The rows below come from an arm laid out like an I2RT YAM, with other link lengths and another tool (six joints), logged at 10 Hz.
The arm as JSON. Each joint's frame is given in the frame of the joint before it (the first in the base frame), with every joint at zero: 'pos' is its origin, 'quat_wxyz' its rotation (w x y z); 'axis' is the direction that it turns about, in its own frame. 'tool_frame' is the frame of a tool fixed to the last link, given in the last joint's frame.
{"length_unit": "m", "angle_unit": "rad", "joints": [
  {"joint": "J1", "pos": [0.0, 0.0, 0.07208], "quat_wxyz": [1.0, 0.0, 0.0, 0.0], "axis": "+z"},
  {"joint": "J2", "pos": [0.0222, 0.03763, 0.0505], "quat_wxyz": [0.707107, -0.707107, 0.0, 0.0], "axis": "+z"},
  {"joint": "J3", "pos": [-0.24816, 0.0, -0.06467], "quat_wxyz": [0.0, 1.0, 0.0, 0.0], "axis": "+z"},
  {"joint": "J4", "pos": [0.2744, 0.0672, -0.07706], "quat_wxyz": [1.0, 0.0, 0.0, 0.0], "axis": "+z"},
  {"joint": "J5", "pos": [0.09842, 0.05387, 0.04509], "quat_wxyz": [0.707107, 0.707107, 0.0, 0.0], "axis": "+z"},
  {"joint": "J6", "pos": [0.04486, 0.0, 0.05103], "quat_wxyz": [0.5, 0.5, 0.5, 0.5], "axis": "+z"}
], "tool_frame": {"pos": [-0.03, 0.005, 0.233], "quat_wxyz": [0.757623, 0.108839, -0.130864, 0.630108]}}
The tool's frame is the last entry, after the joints.
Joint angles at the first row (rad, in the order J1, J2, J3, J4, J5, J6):
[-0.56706, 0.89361, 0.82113, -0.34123, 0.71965, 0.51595]
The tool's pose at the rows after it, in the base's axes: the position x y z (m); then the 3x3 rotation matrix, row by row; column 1 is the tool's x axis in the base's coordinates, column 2 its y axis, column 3 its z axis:
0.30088 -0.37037 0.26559; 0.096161 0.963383 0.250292; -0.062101 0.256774 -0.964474; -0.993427 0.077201 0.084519
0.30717 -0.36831 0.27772; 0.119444 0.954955 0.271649; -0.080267 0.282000 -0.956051; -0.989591 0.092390 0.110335
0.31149 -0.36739 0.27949; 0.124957 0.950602 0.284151; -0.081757 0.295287 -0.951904; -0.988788 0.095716 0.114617
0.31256 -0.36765 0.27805; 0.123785 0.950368 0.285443; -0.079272 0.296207 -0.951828; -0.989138 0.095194 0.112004
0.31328 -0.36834 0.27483; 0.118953 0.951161 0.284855; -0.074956 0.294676 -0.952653; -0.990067 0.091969 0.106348
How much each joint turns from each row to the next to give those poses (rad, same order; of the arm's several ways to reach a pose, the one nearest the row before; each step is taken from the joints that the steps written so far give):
[-0.00038, -0.03891, -0.01718, 0.05571, -0.02555, -0.03281]
[0.00001, -0.01105, -0.00188, 0.03126, -0.02136, -0.01716]
[-0.00003, 0.00228, -0.00038, 0.01144, -0.01299, -0.00535]
[0.00001, 0.00457, 0.00036, 0.00116, -0.00152, 0.00114]
[0.00000, 0.00724, 0.00000, -0.00039, 0.00076, 0.00191]

